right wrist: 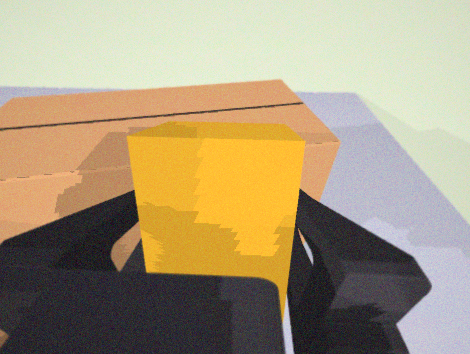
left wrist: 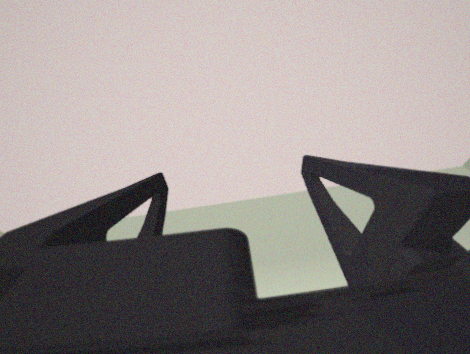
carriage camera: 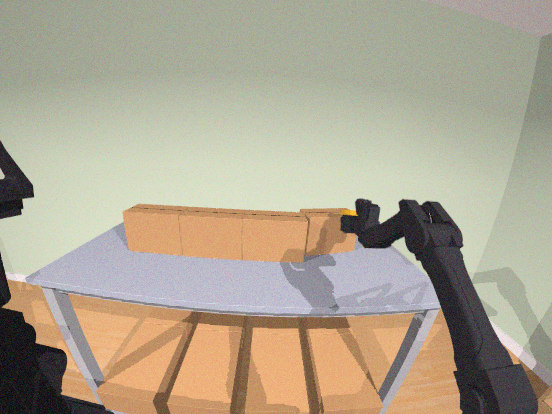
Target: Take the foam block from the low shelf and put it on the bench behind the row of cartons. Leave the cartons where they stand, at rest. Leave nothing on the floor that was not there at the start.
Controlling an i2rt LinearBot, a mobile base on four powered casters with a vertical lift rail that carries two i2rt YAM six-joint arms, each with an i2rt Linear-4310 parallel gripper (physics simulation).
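Frame: origin at the left arm's base, x ahead, y left, z up, level; centimetres.
Seen in the pictures: left gripper, between the fingertips: [left wrist: 234,172]; right gripper, between the fingertips: [right wrist: 225,183] [carriage camera: 347,218].
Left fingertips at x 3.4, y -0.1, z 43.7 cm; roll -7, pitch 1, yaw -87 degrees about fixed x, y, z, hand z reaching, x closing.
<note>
A point is followed by its place in that frame.
The yellow foam block [carriage camera: 348,212] @(y -63.1, x 68.9, z 16.8 cm) [right wrist: 240,170] @(y -65.4, x 68.9, z 16.7 cm) is between the fingers of my right gripper [carriage camera: 351,216] @(y -64.4, x 72.2, z 12.9 cm) [right wrist: 225,183] @(y -64.4, x 72.2, z 12.9 cm), which is shut on it, at the right end of the carton row. The block overlaps the end carton in both views; whether they touch I cannot tell. The row of cartons [carriage camera: 215,235] @(y -10.4, x 62.7, z 5.9 cm) stands upright on the bench [carriage camera: 200,280] @(y -8.9, x 47.5, z -4.5 cm) [right wrist: 370,180] @(y -86.2, x 92.8, z -4.5 cm). The rightmost carton [carriage camera: 327,235] @(y -56.6, x 72.0, z 4.8 cm) [right wrist: 225,95] @(y -63.3, x 83.0, z 13.5 cm) is out of line with the others, with a step at its left edge. My left gripper [left wrist: 234,172] @(y -0.1, x 3.4, z 43.7 cm) is open and empty. The low shelf cannot be made out.
Several long boxes [carriage camera: 215,360] @(y -5.9, x 61.5, z -68.9 cm) lie side by side beneath the bench, between its legs [carriage camera: 410,355] @(y -92.0, x 41.8, z -34.5 cm). A pale green wall [carriage camera: 225,125] @(y 2.4, x 129.2, z 52.5 cm) rises behind the bench. The right arm [carriage camera: 465,300] @(y -64.2, x 11.5, z 20.7 cm) reaches over the bench's right edge. Part of the left arm shows at the picture's left edge.
</note>
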